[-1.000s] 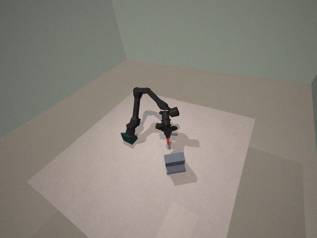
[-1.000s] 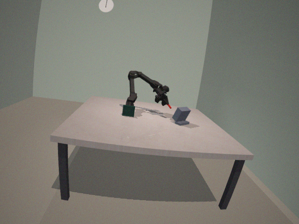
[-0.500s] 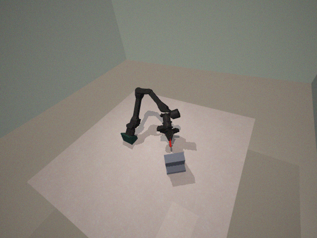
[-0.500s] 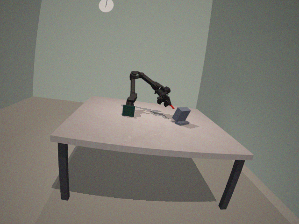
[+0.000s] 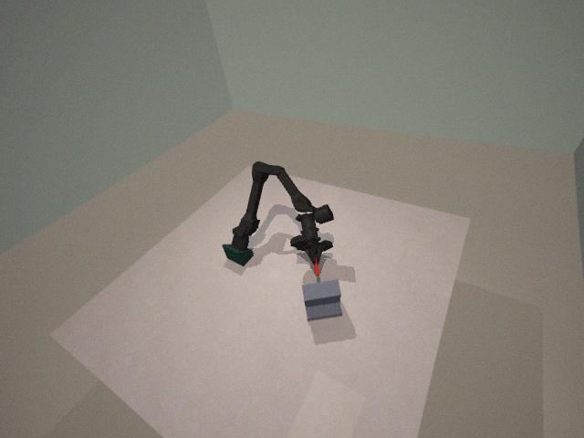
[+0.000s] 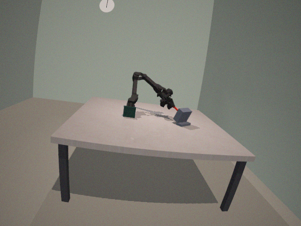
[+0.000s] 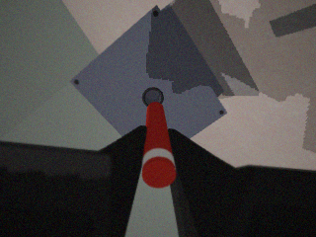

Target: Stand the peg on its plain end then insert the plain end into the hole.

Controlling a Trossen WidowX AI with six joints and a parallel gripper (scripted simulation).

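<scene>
The grey sloped panel is 9 cm to the right of my gripper tip, 5 cm ahead of it and 4 cm below it. Round my gripper tip: low foot 11 cm to the right, 11 cm below, 7 cm ahead; red peg 1 cm to the left, 1 cm behind, 1 cm above.
</scene>
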